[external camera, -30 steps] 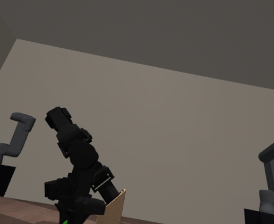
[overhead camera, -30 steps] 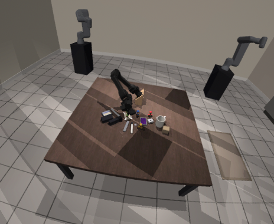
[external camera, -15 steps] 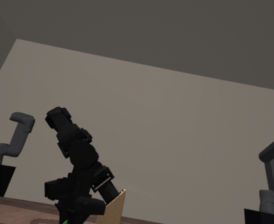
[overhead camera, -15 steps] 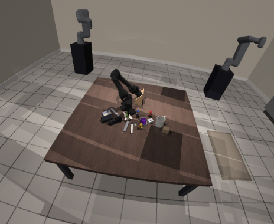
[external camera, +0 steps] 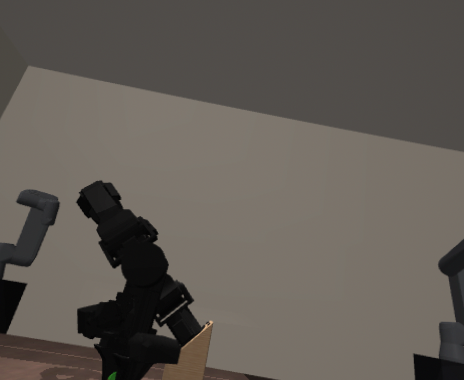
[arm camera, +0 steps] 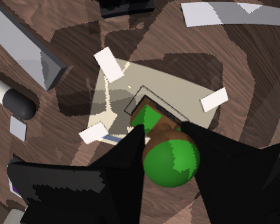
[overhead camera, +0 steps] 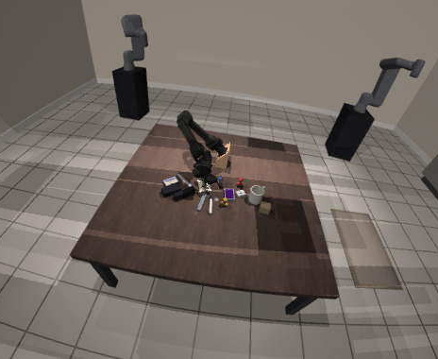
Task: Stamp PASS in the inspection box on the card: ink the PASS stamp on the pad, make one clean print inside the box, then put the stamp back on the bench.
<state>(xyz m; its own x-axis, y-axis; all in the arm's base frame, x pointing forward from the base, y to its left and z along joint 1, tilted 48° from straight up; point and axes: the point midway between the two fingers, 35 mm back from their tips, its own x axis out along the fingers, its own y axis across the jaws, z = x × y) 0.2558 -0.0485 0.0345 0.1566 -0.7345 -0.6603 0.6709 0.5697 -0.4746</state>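
Right now my gripper tip is 30 mm above the card. From my gripper tip the other things lie so: grey bar (140 mm ahead, 30 mm to the left, 20 mm below); blue stamp (90 mm to the left, 40 mm behind); PASS stamp (right at my gripper tip).
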